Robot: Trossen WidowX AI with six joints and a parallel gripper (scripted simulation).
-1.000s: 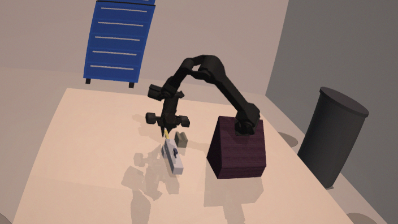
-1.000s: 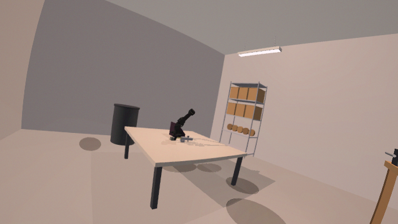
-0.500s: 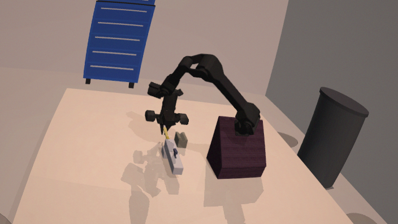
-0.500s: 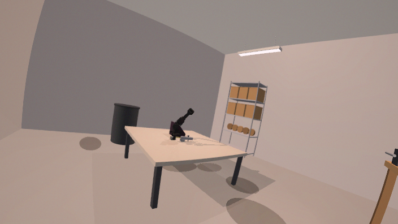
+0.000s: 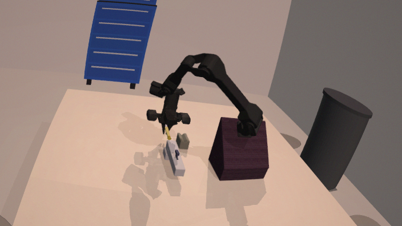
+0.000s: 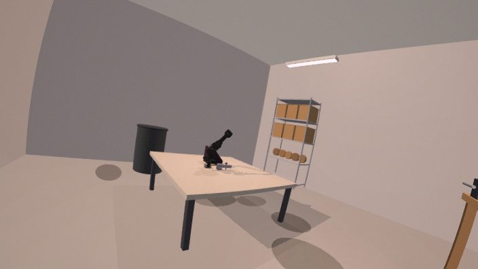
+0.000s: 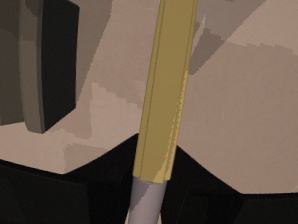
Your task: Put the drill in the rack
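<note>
My gripper tip is 40 mm to the right of the yellow drill and 30 mm below it. The rest, counted from my gripper tip: dark key 230 mm to the left, 30 mm above; grey-blue block 200 mm to the left, 10 mm above; olive-grey rack 70 mm behind, 40 mm to the left, 10 mm below.
</note>
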